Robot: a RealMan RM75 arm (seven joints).
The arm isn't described. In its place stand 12 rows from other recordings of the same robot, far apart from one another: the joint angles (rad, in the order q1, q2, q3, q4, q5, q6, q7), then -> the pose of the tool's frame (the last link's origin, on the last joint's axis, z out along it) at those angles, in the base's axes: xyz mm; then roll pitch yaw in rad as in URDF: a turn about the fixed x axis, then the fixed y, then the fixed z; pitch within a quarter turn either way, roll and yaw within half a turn.
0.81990 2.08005 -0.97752 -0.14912 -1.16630 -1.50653 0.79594 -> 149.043 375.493 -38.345 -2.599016 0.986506 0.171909
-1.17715 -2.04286 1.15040 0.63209 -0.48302 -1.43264 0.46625 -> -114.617 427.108 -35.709 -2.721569 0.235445 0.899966
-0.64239 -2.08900 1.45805 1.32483 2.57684 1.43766 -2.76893 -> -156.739 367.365 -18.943 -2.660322 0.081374 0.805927
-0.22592 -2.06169 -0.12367 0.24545 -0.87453 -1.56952 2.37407 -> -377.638 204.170 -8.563 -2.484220 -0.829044 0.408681
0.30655 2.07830 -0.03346 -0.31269 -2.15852 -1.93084 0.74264 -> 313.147 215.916 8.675 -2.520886 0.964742 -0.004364
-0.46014 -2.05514 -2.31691 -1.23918 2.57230 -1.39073 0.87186 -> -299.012 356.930 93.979 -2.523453 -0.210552 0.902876
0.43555 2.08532 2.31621 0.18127 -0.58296 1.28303 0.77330 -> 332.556 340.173 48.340 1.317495 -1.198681 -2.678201
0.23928 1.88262 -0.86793 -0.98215 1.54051 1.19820 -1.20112 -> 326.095 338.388 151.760 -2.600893 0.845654 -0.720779
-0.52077 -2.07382 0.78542 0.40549 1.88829 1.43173 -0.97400 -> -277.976 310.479 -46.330 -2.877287 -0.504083 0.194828
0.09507 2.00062 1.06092 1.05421 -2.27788 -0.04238 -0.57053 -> 299.826 302.356 -71.280 -2.225611 0.397324 -0.512227
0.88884 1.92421 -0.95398 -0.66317 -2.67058 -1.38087 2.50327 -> 243.871 419.712 36.598 -2.670518 -0.045522 -1.071719
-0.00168 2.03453 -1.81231 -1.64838 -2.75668 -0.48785 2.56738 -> 214.427 324.717 14.825 -2.114294 0.147162 -0.267750
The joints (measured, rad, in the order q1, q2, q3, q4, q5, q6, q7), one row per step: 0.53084, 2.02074, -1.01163, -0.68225, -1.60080, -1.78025, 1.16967; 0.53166, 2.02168, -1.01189, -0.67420, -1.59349, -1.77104, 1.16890; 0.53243, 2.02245, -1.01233, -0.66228, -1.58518, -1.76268, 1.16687; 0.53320, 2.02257, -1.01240, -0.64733, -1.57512, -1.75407, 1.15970; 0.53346, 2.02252, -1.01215, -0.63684, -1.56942, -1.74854, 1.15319; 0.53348, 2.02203, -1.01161, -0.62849, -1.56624, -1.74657, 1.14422; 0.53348, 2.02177, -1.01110, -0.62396, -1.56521, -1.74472, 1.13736; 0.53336, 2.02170, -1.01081, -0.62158, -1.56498, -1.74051, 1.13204; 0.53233, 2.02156, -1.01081, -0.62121, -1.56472, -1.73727, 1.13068; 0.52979, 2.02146, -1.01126, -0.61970, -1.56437, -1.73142, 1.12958; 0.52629, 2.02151, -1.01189, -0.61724, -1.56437, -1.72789, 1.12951; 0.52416, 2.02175, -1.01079, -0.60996, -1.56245, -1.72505, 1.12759; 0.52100, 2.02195, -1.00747, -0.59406, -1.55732, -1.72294, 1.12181; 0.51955, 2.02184, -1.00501, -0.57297, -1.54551, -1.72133, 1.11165; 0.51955, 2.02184, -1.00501, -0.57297, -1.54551, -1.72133, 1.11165
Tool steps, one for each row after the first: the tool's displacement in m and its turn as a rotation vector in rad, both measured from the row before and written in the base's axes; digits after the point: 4 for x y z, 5 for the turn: 0.0002, 0.0011, -0.0009, 0.00474, 0.00579, -0.01067; 0.0006, 0.0007, -0.0012, 0.00309, 0.00760, -0.01227; 0.0010, 0.0007, -0.0012, 0.00628, 0.00882, -0.01131; 0.0010, 0.0003, -0.0008, 0.00472, 0.00493, -0.00695; 0.0009, -0.0001, -0.0005, 0.00455, 0.00301, -0.00147; 0.0006, 0.0000, -0.0003, 0.00413, 0.00055, 0.00009; 0.0006, 0.0004, -0.0003, 0.00521, -0.00149, -0.00089; 0.0006, 0.0002, -0.0001, 0.00295, -0.00133, -0.00243; 0.0013, 0.0001, -0.0004, 0.00343, -0.00220, -0.00650; 0.0016, -0.0005, -0.0005, 0.00032, -0.00109, -0.00733; 0.0015, -0.0005, -0.0007, 0.00050, 0.00285, -0.00874; 0.0026, -0.0011, -0.0011, 0.00098, 0.00865, -0.01431; 0.0021, -0.0009, -0.0011, 0.00369, 0.01451, -0.01342; 0.0000, 0.0000, 0.0000, 0.00000, 0.00000, 0.00000
